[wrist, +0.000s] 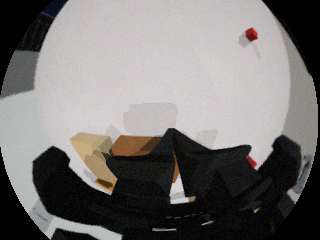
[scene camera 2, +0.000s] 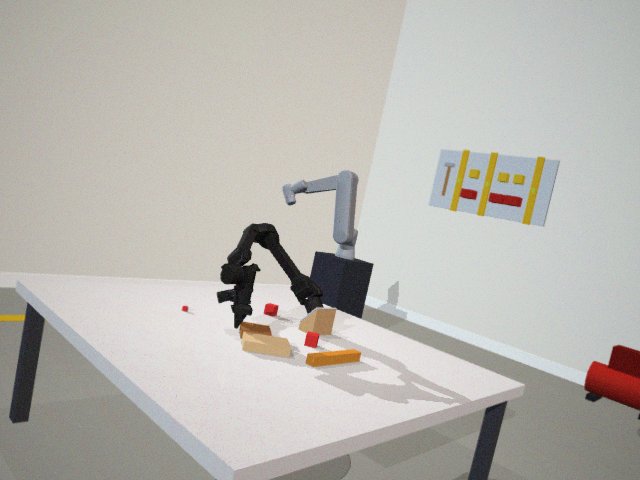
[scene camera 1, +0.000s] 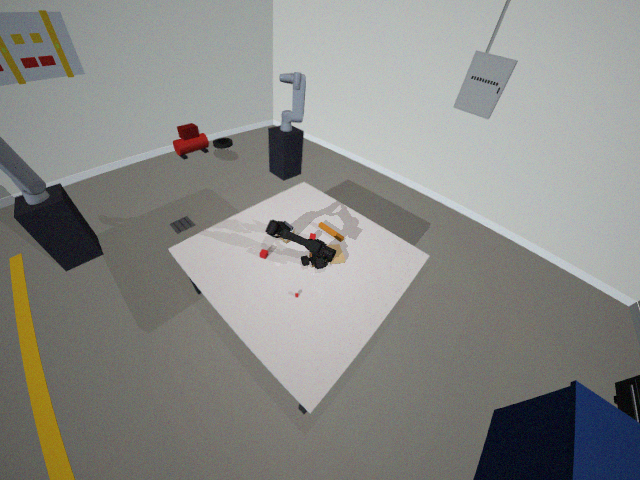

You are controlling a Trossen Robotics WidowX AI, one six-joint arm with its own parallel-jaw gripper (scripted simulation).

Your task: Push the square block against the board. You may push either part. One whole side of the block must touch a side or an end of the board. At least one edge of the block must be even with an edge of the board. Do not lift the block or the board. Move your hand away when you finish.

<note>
In view: the gripper (scene camera 2: 235, 328), a brown square block (wrist: 129, 146), a tan board (scene camera 2: 251, 342) and an orange bar (scene camera 2: 346, 356).
The tan board also shows in the wrist view (wrist: 94, 150). The gripper is seen too in the wrist view (wrist: 170, 131).
</note>
